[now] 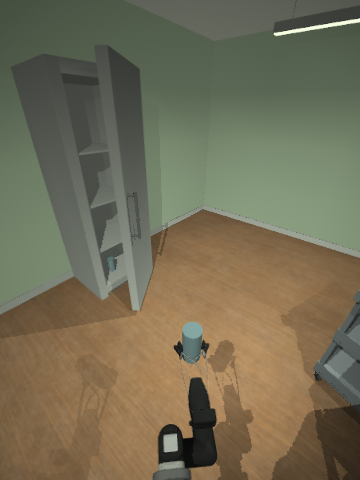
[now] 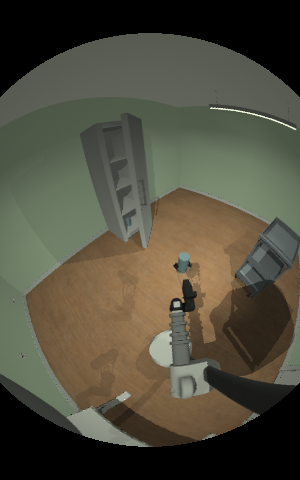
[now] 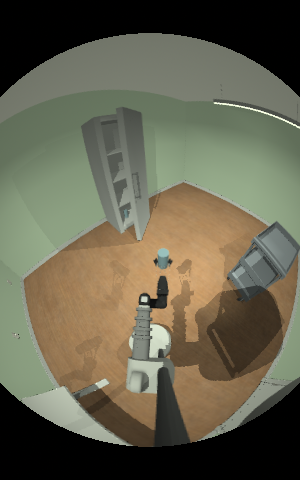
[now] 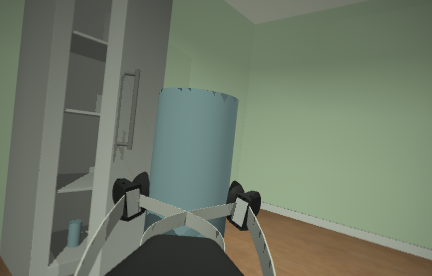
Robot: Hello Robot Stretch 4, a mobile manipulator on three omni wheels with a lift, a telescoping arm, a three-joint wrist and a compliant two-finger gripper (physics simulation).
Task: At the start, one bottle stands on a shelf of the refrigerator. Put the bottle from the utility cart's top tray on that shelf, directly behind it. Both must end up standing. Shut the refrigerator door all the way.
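Pixels of known places: gripper, between the fingertips: (image 4: 188, 192); robot's base, origin of its link: (image 2: 169, 347) (image 3: 150, 341).
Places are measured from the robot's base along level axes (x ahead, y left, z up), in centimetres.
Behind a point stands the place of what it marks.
My gripper (image 1: 191, 348) (image 2: 183, 266) @(x 58.2, y -9.2, z 79.3 cm) (image 3: 163, 262) @(x 58.2, y -9.2, z 79.3 cm) (image 4: 188, 192) @(x 58.2, y -9.2, z 79.3 cm) is shut on a light blue bottle (image 1: 192, 337) @(x 53.6, y -8.8, z 88.4 cm) (image 2: 183, 260) @(x 53.5, y -8.3, z 88.0 cm) (image 3: 163, 256) @(x 53.5, y -9.6, z 88.1 cm) (image 4: 195, 145) @(x 52.9, y -9.2, z 84.1 cm), held near upright above the floor. The grey refrigerator (image 1: 50, 150) @(x 178.1, y 77.2, z 130.3 cm) (image 2: 99, 170) @(x 171.4, y 70.4, z 120.4 cm) (image 3: 99, 165) @(x 168.4, y 67.4, z 116.3 cm) (image 4: 32, 125) @(x 172.9, y 72.0, z 79.5 cm) stands ahead to the left, apart from the gripper. Its door (image 1: 130, 150) @(x 162.2, y 18.9, z 131.8 cm) (image 2: 140, 170) @(x 165.8, y 18.3, z 112.5 cm) (image 3: 134, 150) @(x 162.3, y 18.9, z 130.1 cm) (image 4: 145, 40) @(x 164.3, y 18.6, z 127.5 cm) is partly open. A blue bottle (image 1: 111, 264) @(x 190.0, y 53.2, z 18.8 cm) (image 2: 128, 221) @(x 191.0, y 52.4, z 18.8 cm) (image 3: 126, 213) @(x 191.1, y 51.7, z 18.1 cm) (image 4: 74, 233) @(x 190.1, y 52.8, z 18.2 cm) stands on its lowest visible shelf. The door hides part of the shelves.
The grey utility cart (image 1: 345, 341) @(x 71.1, y -97.8, z 47.4 cm) (image 2: 285, 239) @(x 68.0, y -141.9, z 76.7 cm) (image 3: 280, 242) @(x 72.9, y -140.5, z 76.6 cm) stands on the right; no bottle shows on its top tray. The door's handle (image 1: 137, 215) @(x 144.7, y 16.3, z 92.8 cm) (image 4: 134, 110) @(x 144.6, y 15.9, z 91.4 cm) faces the room. Green walls meet behind, right of the refrigerator. Wooden floor (image 1: 225, 280) @(x 180.6, y -66.7, z -2.8 cm) lies between refrigerator and cart.
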